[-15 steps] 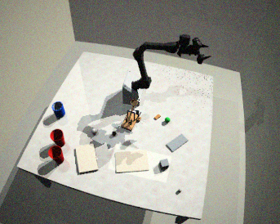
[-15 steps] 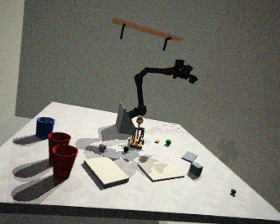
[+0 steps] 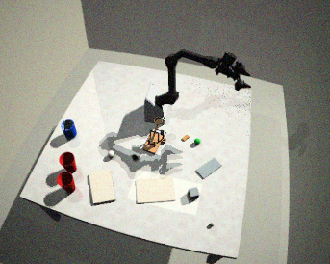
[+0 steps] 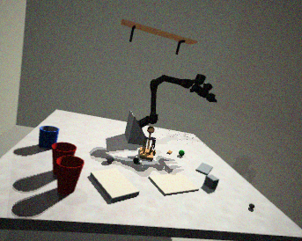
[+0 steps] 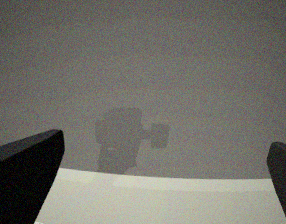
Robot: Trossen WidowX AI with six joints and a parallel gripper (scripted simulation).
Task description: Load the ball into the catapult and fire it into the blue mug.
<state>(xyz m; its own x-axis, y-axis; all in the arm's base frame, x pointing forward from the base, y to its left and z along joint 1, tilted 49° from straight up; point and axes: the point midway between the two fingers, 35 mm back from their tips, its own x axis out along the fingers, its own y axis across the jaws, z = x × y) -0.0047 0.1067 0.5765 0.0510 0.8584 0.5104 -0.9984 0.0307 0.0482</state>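
Right now the wooden catapult is 51 cm to the right of my gripper tip, 33 cm below it and 21 cm ahead of it. The rest, counted from my gripper tip: orange block (40 cm below, 34 cm to the right, 16 cm ahead); then green ball (38 cm below, 26 cm to the right, 19 cm ahead); then grey plate (40 cm below, 36 cm ahead, 19 cm to the right).
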